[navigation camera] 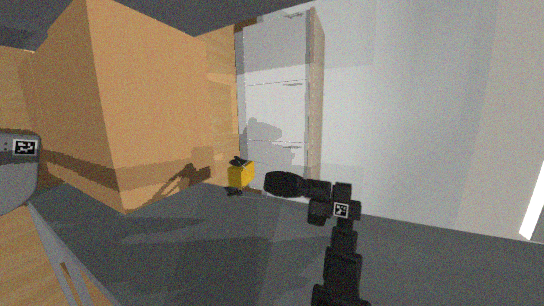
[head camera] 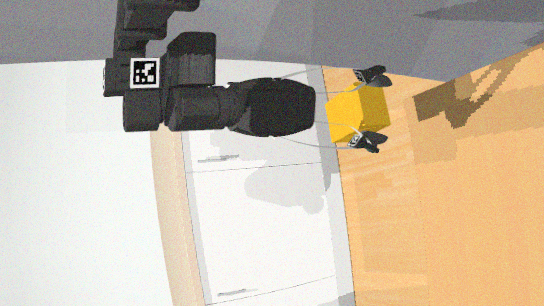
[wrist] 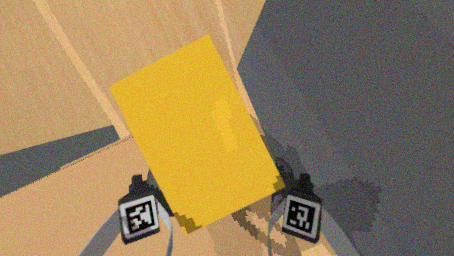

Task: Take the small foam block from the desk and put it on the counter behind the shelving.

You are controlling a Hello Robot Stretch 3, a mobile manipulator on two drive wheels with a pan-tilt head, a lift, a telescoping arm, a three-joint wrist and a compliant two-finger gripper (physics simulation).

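Places are measured from the robot's base along level axes (x ahead, y left, z up), in metres.
Pixels of known places: gripper, fingertip midpoint: [navigation camera: 228, 174] [head camera: 386, 110] [wrist: 220, 177].
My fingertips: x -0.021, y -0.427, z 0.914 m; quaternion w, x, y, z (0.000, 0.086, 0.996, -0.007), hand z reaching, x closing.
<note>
Behind a point stands the place of what it marks.
The yellow foam block [head camera: 357, 112] @(x -0.017, y -0.432, z 0.965 m) [navigation camera: 241, 174] @(x -0.013, y -0.422, z 0.966 m) [wrist: 200, 135] @(x -0.019, y -0.467, z 0.961 m) is held between the two fingertips of my gripper [head camera: 371, 108] @(x -0.021, y -0.427, z 0.914 m) [navigation camera: 237, 176] @(x -0.021, y -0.427, z 0.914 m) [wrist: 220, 177] @(x -0.021, y -0.427, z 0.914 m). The gripper is shut on it. In the wrist view the block is tilted and stretches well past the fingertips. In the head view it shows in front of plain wooden surfaces, to the right of a white-fronted cabinet [head camera: 265, 225] @(x 0.448, y -1.606, z 0.513 m) [navigation camera: 275, 107] @(x 0.528, y -1.587, z 0.518 m). I cannot tell for certain which surface is the counter, the desk or the shelving.
A large wooden box-like body [navigation camera: 150, 100] @(x 0.157, y -0.241, z 0.810 m) with sharp corners stands left of the cabinet in the navigation view; my arm's shadow falls on it. The cabinet has thin handles and a pale wooden side strip [head camera: 167, 200] [navigation camera: 315, 100]. A pale plain surface [navigation camera: 410, 110] @(x 0.632, y -2.170, z 1.836 m) lies beyond that strip.
</note>
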